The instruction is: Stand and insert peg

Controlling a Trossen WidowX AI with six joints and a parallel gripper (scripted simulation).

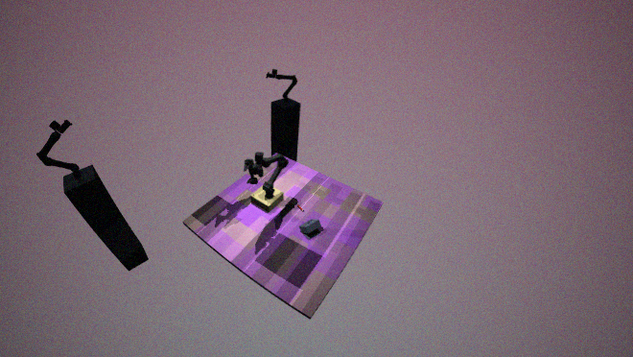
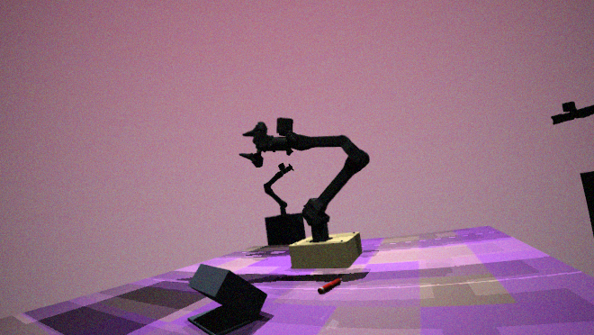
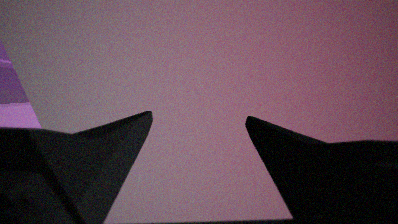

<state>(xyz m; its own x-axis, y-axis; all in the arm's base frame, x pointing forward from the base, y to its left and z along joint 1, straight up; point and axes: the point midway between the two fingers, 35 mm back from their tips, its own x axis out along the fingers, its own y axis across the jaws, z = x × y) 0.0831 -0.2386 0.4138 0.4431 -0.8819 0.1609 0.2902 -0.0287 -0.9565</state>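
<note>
My gripper tip is now 15 cm short of the red peg, 43 cm to the right of it and 50 cm above it. Also, from my gripper tip: dark sloped panel: 36 cm ahead, 31 cm to the left, 44 cm below.
</note>
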